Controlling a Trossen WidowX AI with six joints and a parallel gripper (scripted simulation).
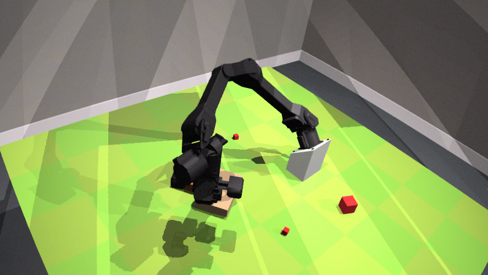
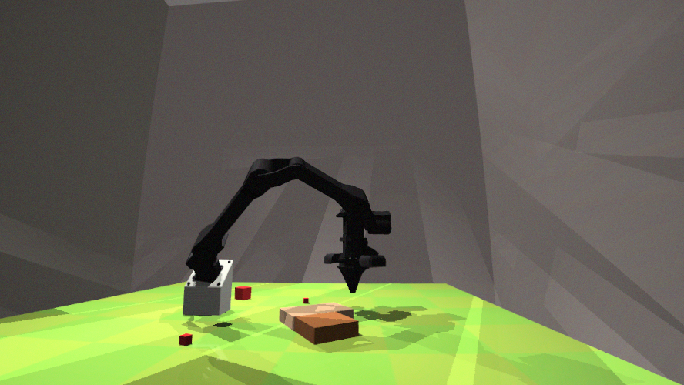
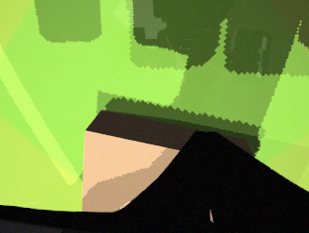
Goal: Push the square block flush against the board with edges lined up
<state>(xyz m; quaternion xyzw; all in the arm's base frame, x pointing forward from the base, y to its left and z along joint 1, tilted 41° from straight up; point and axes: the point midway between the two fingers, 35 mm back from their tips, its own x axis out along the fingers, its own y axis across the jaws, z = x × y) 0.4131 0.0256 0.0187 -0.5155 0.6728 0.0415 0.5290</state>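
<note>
Right now the tan board is 9 cm behind my gripper tip, 6 cm to the right of it and 5 cm below it. Also, from my gripper tip: larger red cube: 41 cm behind, 20 cm to the left, 4 cm below; then square block: 15 cm to the right, 5 cm below, 5 cm behind.
</note>
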